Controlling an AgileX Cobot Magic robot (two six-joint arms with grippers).
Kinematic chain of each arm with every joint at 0, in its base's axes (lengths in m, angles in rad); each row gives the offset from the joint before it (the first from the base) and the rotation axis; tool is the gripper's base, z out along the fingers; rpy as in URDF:
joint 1: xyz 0 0 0.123 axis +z
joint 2: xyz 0 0 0 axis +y
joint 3: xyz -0.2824 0 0.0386 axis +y
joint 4: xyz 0.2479 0 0.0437 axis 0.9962 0 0.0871
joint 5: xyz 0 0 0 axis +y
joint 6: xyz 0.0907 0 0.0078 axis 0.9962 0 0.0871
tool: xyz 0 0 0 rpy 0 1.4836 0
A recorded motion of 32 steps. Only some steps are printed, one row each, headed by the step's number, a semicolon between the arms.
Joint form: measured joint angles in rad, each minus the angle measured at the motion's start. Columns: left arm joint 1, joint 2, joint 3, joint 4, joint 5, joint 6; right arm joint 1, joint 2, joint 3, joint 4, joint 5, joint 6.
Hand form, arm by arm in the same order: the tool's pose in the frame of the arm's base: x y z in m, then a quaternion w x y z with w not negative. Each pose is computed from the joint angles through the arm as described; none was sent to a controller.
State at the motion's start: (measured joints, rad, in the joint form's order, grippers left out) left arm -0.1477 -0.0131 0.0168 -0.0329 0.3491 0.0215; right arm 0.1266 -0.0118 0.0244 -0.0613 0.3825 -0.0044
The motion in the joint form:
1: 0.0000 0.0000 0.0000 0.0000 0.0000 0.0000; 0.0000 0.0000 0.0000 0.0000 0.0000 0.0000
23: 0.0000 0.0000 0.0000 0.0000 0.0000 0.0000; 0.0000 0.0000 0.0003 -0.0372 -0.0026 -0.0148
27: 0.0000 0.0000 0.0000 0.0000 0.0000 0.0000; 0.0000 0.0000 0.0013 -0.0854 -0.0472 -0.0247
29: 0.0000 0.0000 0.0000 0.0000 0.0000 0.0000; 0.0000 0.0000 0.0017 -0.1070 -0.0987 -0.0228
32: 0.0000 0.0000 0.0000 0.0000 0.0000 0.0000; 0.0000 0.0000 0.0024 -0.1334 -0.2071 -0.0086
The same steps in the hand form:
1: 0.0523 -0.0088 0.1767 0.60509 0.05829 0.79231 -0.05212; 0.0522 0.0045 0.1712 0.59052 -0.06897 0.80401 0.01006
23: 0.0523 -0.0088 0.1767 0.60509 0.05829 0.79231 -0.05212; 0.0524 0.0033 0.1714 0.59191 -0.08468 0.80148 -0.01000
27: 0.0523 -0.0088 0.1767 0.60509 0.05829 0.79231 -0.05212; 0.0536 0.0024 0.1751 0.60931 -0.10165 0.78576 -0.03160
29: 0.0523 -0.0088 0.1767 0.60509 0.05829 0.79231 -0.05212; 0.0547 0.0026 0.1796 0.62918 -0.10733 0.76888 -0.03782
32: 0.0523 -0.0088 0.1767 0.60509 0.05829 0.79231 -0.05212; 0.0561 0.0040 0.1890 0.66980 -0.11112 0.73316 -0.03873

